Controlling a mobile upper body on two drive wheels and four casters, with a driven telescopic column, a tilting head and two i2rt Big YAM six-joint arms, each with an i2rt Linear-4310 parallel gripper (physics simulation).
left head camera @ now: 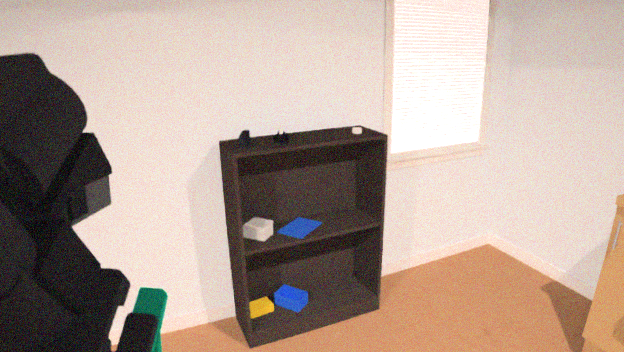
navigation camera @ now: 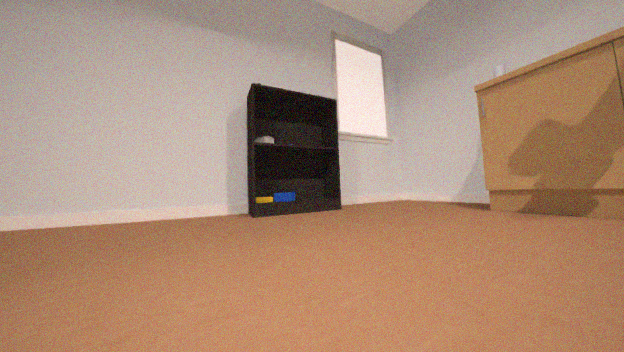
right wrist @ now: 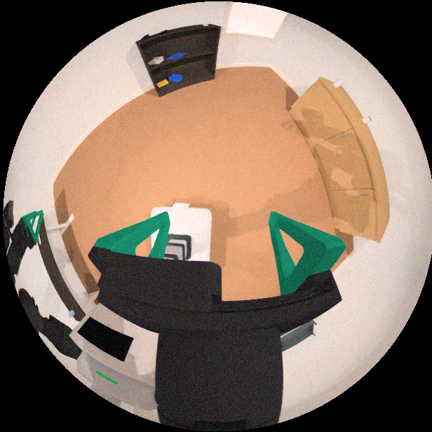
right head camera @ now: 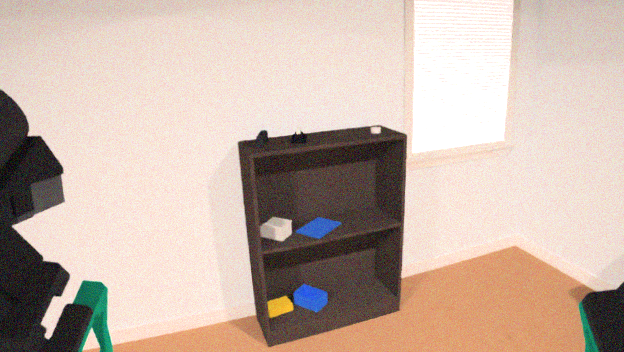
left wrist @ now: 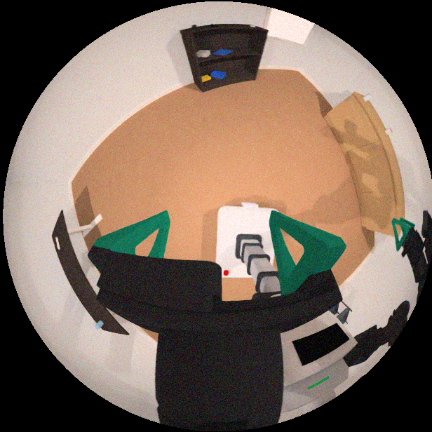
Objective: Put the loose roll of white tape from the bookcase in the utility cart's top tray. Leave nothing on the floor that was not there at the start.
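Frame: origin at the left arm's base, x back, y right, z up, level; centimetres.
Where they show: left gripper, between the fingertips: (right head camera: 60, 349).
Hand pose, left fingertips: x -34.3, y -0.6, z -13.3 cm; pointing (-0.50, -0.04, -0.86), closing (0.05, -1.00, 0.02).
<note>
Things, the pixels of their top centre, and the offset from my left fingertips. "pt": a spot on its surface instead.
- small white roll, centre of its top: (right head camera: 375, 127) (left head camera: 356, 128) dy +23.8, dx -186.0, dz -19.3 cm
- white box, a spot on its surface: (left head camera: 258, 229) pt dy -24.1, dx -156.1, dz -63.7 cm
- flat blue thing, centre of its top: (left head camera: 300, 226) (right head camera: 318, 226) dy -5.3, dx -171.5, dz -68.9 cm
A dark bookcase (left head camera: 232, 240) (right head camera: 251, 240) (left wrist: 189, 60) (right wrist: 148, 70) (navigation camera: 251, 160) stands against the wall. A small white roll (left head camera: 357, 130) (right head camera: 375, 130), which looks like the tape, lies on its top board near the right end. My left gripper (left wrist: 219, 215) is open and empty, far from the bookcase; part of it shows at the lower left of both head views. My right gripper (right wrist: 219, 216) is open and empty, also far from the bookcase; part of it shows at the right edge of the right head view. The utility cart does not show clearly in any view.
Two small black things (left head camera: 244, 137) (left head camera: 281, 136) stand on the bookcase top. A white box (left head camera: 258, 229) and a flat blue thing (left head camera: 300, 227) lie on the middle shelf, a yellow block (left head camera: 261, 307) and a blue box (left head camera: 291, 298) below. A wooden cabinet (navigation camera: 555, 125) (right wrist: 345, 160) stands at the right.
</note>
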